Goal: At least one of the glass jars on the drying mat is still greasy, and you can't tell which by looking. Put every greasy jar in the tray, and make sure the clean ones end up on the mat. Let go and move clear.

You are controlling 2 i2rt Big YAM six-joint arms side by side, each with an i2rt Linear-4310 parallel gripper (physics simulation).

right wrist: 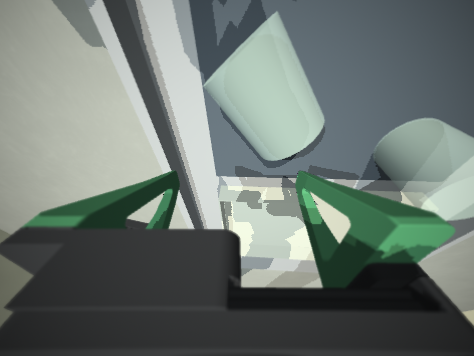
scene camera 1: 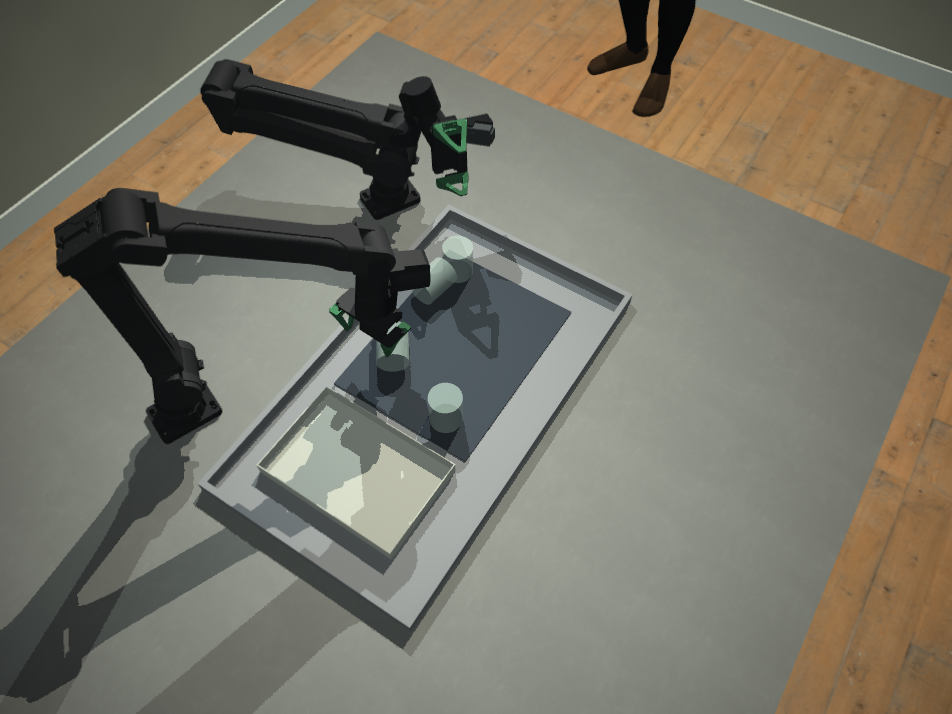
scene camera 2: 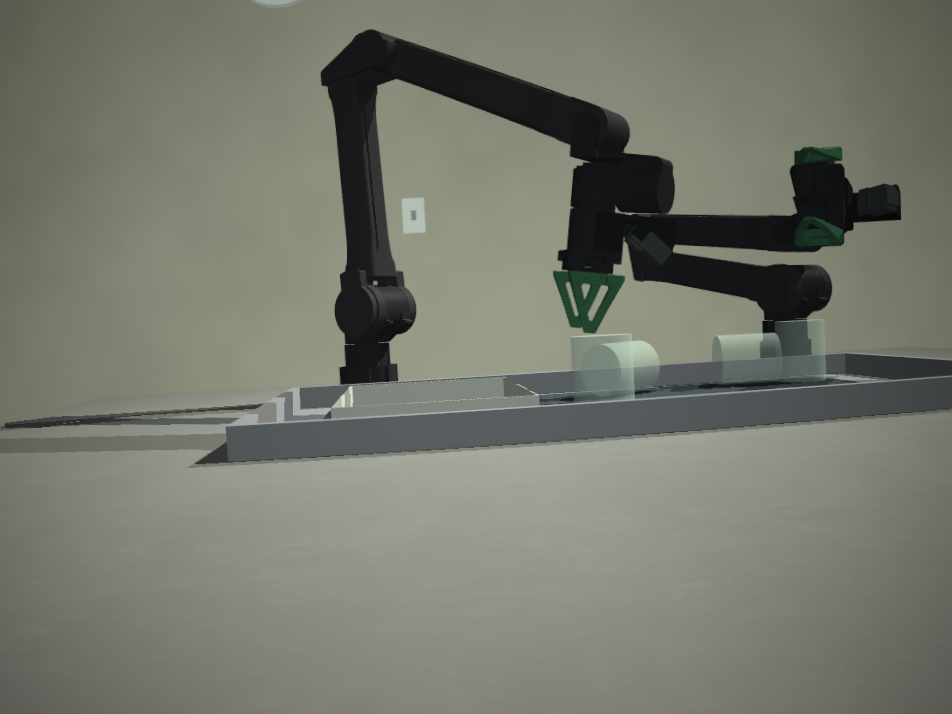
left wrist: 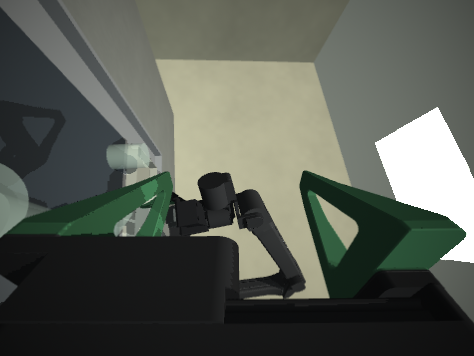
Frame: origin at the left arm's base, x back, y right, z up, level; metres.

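Where they show: left gripper, between the fingertips: (scene camera 1: 463, 174) (scene camera 2: 808, 182) (left wrist: 236, 178); right gripper, between the fingertips: (right wrist: 237, 177) (scene camera 1: 368, 342) (scene camera 2: 582, 330); left arm's base, origin of its link: (scene camera 1: 390, 199); right arm's base, origin of its link: (scene camera 1: 185, 413).
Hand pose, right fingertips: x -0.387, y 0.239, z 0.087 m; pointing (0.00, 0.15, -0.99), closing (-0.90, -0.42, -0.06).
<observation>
Each offset is from my right fingertips to the top centre of the thing. Level surfaces: height alone.
Two pale green glass jars stand upright: a near one {dx -0.179, dy -0.068, dz -0.003 m} (scene camera 1: 445, 405) (scene camera 2: 580, 376) (right wrist: 412, 150) by the tray, and a far one {dx +0.122, dy -0.267, dz -0.003 m} (scene camera 1: 459, 252) (scene camera 2: 803, 349) (left wrist: 9, 200). Two lie on their sides: one {dx +0.000, dy -0.047, dz -0.017 m} (scene camera 1: 393, 361) (scene camera 2: 647, 362) (right wrist: 267, 95) under my right gripper, one {dx +0.103, dy -0.197, dz -0.017 m} (scene camera 1: 432, 282) (scene camera 2: 738, 357) beside the far upright jar. All are on or at the dark mat {dz -0.082 m} (scene camera 1: 530, 322) (right wrist: 360, 75). The cream tray {dx -0.193, dy +0.127, dz -0.055 m} (scene camera 1: 415, 491) (scene camera 2: 430, 403) holds no jar. My right gripper (scene camera 1: 369, 326) (scene camera 2: 582, 328) (right wrist: 237, 177) is open above its jar. My left gripper (scene camera 1: 463, 162) (scene camera 2: 818, 193) is open, high beyond the far jars.
A grey raised-rim frame (scene camera 1: 553, 391) (scene camera 2: 461, 434) surrounds the mat and tray. The far lying jar is close to its left wall in scene camera 1. A person's legs (scene camera 1: 657, 38) show at the top of scene camera 1.
</observation>
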